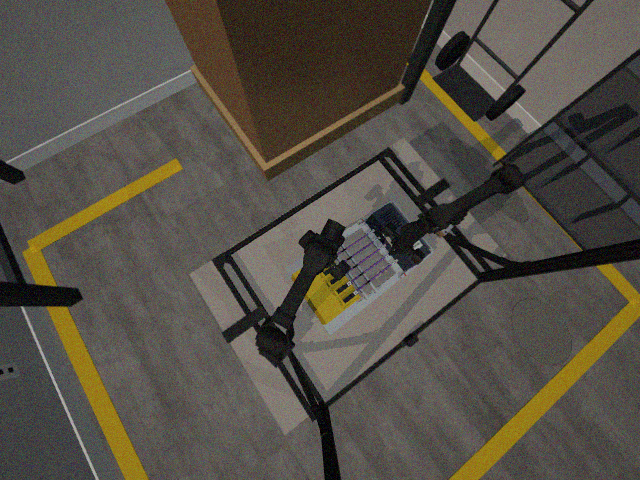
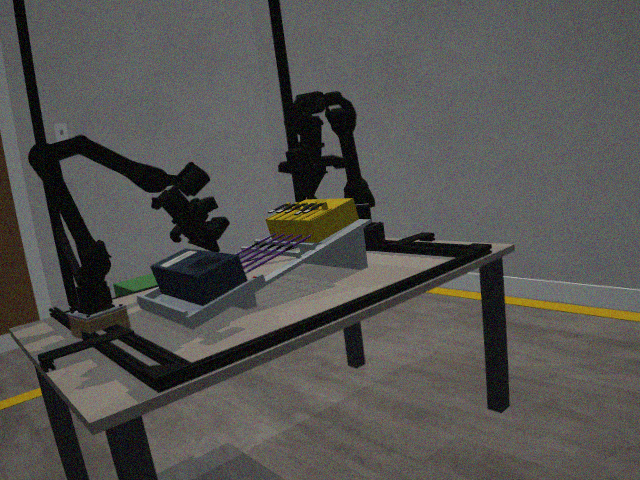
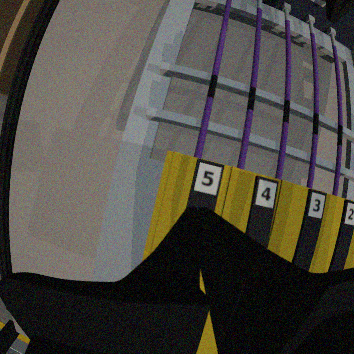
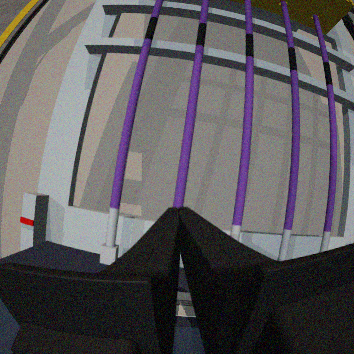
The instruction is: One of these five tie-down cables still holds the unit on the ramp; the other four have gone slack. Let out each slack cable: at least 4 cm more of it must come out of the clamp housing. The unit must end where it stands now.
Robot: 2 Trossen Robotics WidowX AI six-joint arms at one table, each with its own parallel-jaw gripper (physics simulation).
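The yellow clamp housing (image 1: 325, 307) (image 2: 315, 222) (image 3: 159, 210) sits at the ramp's upper end. Its black levers carry labels; lever 5 (image 3: 207, 178), lever 4 (image 3: 265, 193) and lever 3 (image 3: 315, 205) show. Several purple cables, one of them this cable (image 3: 219, 55), run down the ramp (image 2: 338, 250) (image 3: 112, 200) (image 4: 62, 130) to the dark blue unit (image 2: 199, 273) at its lower end. Each has a black band. Which cable is taut cannot be told. My left gripper (image 3: 195, 216) is shut and empty above the housing by lever 5. My right gripper (image 4: 177, 216) (image 2: 212, 249) is shut and empty above the cables' lower ends, hiding part of them.
Two light grey crossbars pass under the cables. A red mark (image 4: 27, 221) is on a small post beside the unit. A black frame (image 1: 305, 201) borders the table (image 1: 284, 403). A green block (image 2: 135, 284) lies behind the unit, near the right arm's base.
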